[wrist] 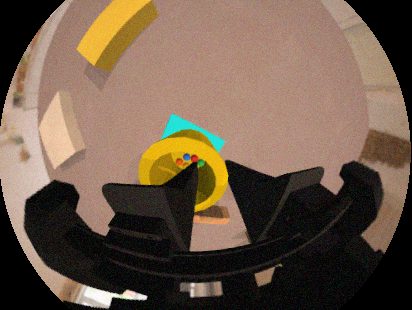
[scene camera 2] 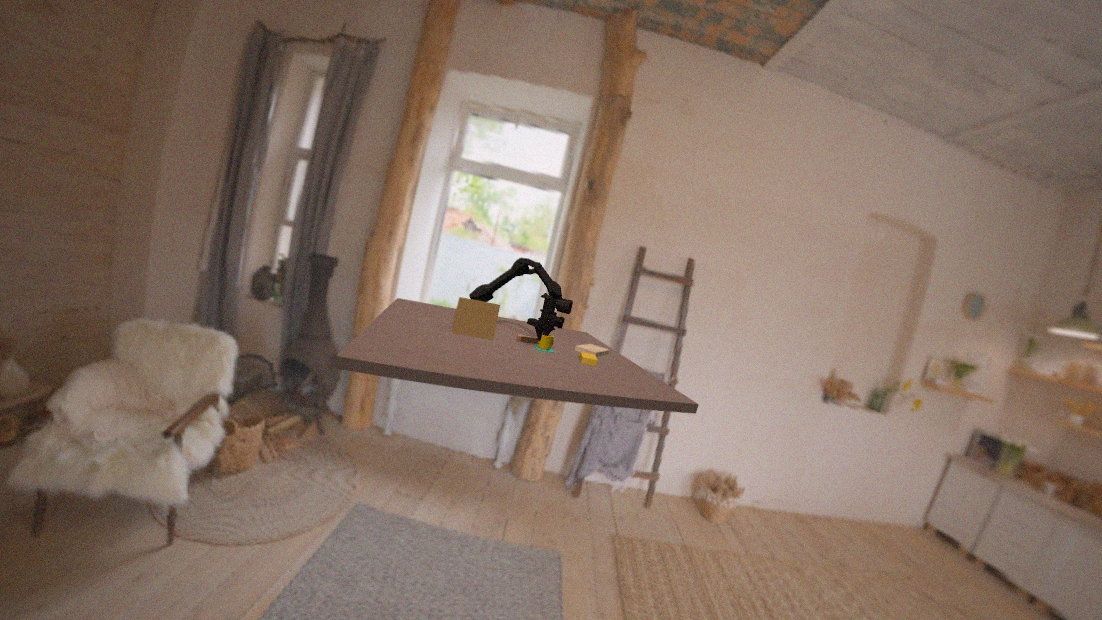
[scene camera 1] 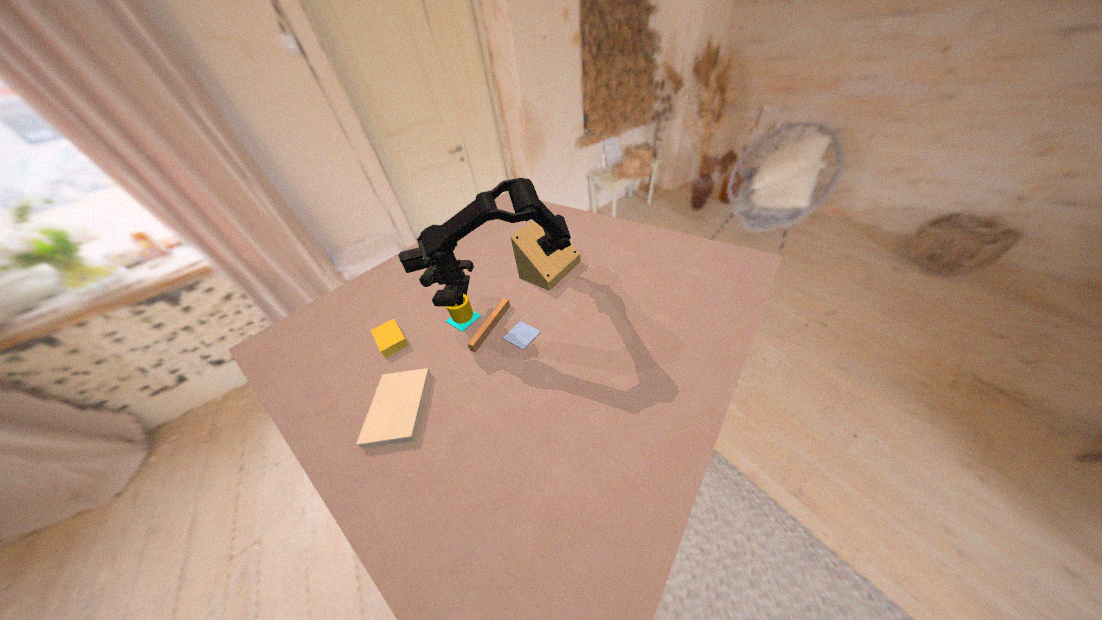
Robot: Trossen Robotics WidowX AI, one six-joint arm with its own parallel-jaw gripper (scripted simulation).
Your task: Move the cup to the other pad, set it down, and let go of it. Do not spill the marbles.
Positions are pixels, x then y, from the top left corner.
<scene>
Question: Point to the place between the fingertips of my gripper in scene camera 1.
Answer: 462,302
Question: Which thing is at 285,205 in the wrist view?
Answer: My gripper.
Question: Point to a yellow cup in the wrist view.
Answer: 157,166
</scene>
